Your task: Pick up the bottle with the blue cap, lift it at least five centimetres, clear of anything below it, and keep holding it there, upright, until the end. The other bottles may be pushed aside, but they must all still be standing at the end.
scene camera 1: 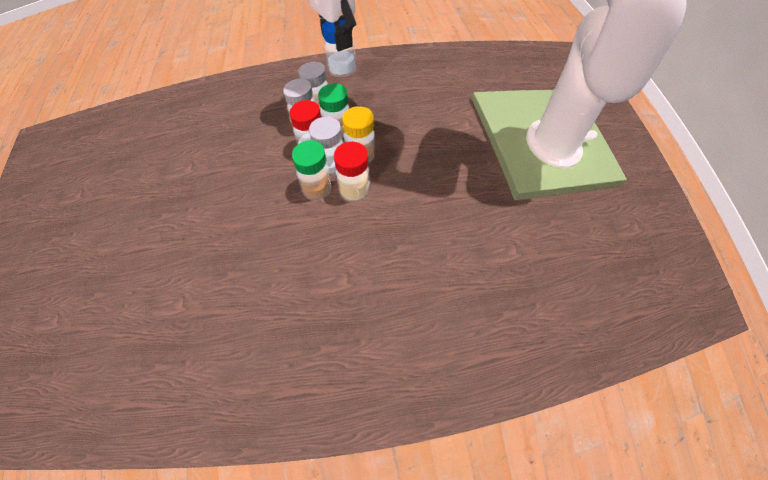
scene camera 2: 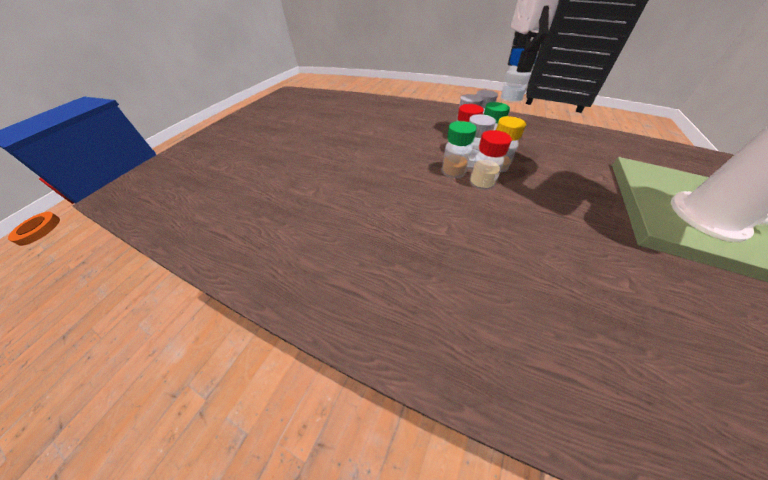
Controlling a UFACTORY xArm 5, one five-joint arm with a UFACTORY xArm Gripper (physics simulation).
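Seen in the pictures: gripper, fingertip midpoint: (scene camera 1: 337, 41) (scene camera 2: 518, 68); arm's base, link origin: (scene camera 1: 554, 144) (scene camera 2: 707, 216).
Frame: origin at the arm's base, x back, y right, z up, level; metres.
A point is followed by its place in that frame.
The bottle with the blue cap (scene camera 1: 341, 62) @(x -0.388, y 0.218, z 0.110 m) (scene camera 2: 514, 86) @(x -0.388, y 0.218, z 0.111 m) hangs roughly upright in the air behind the other bottles. My gripper (scene camera 1: 337, 37) @(x -0.387, y 0.249, z 0.141 m) (scene camera 2: 520, 57) @(x -0.387, y 0.249, z 0.141 m) is shut on it around the cap; one dark finger covers part of the cap. The other bottles stand upright in a tight group: front green cap (scene camera 1: 308, 157) @(x -0.488, y 0.030, z 0.080 m) (scene camera 2: 461, 133) @(x -0.487, y 0.013, z 0.078 m), front red cap (scene camera 1: 351, 159) @(x -0.422, y 0.004, z 0.080 m) (scene camera 2: 495, 143) @(x -0.423, y -0.011, z 0.079 m), yellow cap (scene camera 1: 357, 121) @(x -0.392, y 0.082, z 0.080 m) (scene camera 2: 510, 128) @(x -0.393, y 0.065, z 0.077 m), pale cap (scene camera 1: 325, 131) @(x -0.450, y 0.077, z 0.080 m) (scene camera 2: 481, 125) @(x -0.451, y 0.060, z 0.078 m), rear red cap (scene camera 1: 305, 115) @(x -0.476, y 0.127, z 0.080 m), rear green cap (scene camera 1: 333, 97) @(x -0.419, y 0.156, z 0.080 m) and two grey caps (scene camera 1: 297, 91) @(x -0.480, y 0.197, z 0.080 m) (scene camera 1: 312, 73) @(x -0.443, y 0.241, z 0.079 m) at the back.
The arm's base stands on a green board (scene camera 1: 509, 121) @(x -0.070, y 0.079, z 0.000 m) (scene camera 2: 640, 198) @(x -0.117, y 0.017, z 0.000 m) at the right of the dark wooden table (scene camera 1: 339, 316) @(x -0.505, y -0.206, z -0.025 m) (scene camera 2: 339, 226) @(x -0.671, y -0.194, z -0.025 m). A black slatted object (scene camera 2: 583, 56) is behind the gripper in the second view. A blue container (scene camera 2: 84, 147) and an orange ring (scene camera 2: 50, 220) are at the left.
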